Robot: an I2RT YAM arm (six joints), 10 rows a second.
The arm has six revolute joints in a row. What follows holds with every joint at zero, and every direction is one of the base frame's.
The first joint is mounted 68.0 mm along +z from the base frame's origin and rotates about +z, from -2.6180 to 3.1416 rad.
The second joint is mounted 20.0 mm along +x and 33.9 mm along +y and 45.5 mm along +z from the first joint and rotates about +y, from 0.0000 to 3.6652 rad.
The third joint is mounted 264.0 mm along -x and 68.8 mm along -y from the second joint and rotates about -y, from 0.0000 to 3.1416 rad.
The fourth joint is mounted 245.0 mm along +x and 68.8 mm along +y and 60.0 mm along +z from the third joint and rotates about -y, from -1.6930 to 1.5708 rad.
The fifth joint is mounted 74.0 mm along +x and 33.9 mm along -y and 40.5 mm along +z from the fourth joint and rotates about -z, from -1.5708 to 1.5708 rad.
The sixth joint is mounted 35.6 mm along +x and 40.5 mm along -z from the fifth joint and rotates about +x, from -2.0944 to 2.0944 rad.
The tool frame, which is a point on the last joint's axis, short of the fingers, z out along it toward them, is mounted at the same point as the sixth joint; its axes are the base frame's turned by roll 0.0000, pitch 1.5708 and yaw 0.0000 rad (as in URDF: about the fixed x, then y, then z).
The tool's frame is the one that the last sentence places.
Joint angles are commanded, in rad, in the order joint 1, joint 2, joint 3, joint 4, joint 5, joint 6. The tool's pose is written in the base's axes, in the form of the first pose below.
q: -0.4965, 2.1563, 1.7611, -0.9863, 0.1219, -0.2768
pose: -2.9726, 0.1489, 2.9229, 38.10, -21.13, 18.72
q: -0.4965, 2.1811, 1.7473, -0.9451, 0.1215, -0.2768
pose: -2.9723, 0.1515, 2.9231, 38.45, -21.32, 17.40
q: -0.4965, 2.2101, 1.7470, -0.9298, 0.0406, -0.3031
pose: -3.0494, 0.1576, 2.9519, 38.87, -21.22, 16.18
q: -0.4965, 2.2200, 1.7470, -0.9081, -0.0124, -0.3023
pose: -3.0963, 0.1847, 2.9528, 39.21, -21.19, 15.80
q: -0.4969, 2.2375, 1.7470, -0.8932, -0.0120, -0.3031
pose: -3.0966, 0.1820, 2.9530, 39.40, -21.32, 15.08
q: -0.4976, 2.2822, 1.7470, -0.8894, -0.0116, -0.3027
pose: -3.1088, 0.1430, 2.9499, 39.53, -21.43, 13.17
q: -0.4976, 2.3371, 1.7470, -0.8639, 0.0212, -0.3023
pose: -3.0865, 0.1052, 2.9480, 39.75, -21.68, 10.84
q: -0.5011, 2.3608, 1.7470, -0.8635, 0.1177, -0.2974
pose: -3.0018, 0.0550, 2.9362, 39.49, -22.11, 9.84
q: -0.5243, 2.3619, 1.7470, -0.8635, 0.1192, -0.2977
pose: -3.0007, 0.0535, 2.9133, 38.97, -23.02, 9.79
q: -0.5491, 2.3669, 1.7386, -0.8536, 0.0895, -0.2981
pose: -3.0300, 0.0587, 2.8899, 38.38, -23.85, 9.37
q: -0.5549, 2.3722, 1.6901, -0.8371, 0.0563, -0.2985
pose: -3.0726, 0.0328, 2.8849, 37.57, -23.53, 7.99
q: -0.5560, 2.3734, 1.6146, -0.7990, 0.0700, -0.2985
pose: -3.0709, -0.0082, 2.8833, 36.42, -22.93, 6.24
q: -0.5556, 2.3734, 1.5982, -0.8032, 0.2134, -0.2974
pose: -2.9395, -0.0694, 2.8772, 35.80, -23.11, 5.95
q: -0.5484, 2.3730, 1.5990, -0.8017, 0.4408, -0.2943
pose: -2.7188, -0.1288, 2.8609, 35.60, -23.53, 6.25
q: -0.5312, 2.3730, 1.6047, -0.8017, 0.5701, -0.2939
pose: -2.5910, -0.1562, 2.8598, 35.91, -23.32, 6.59
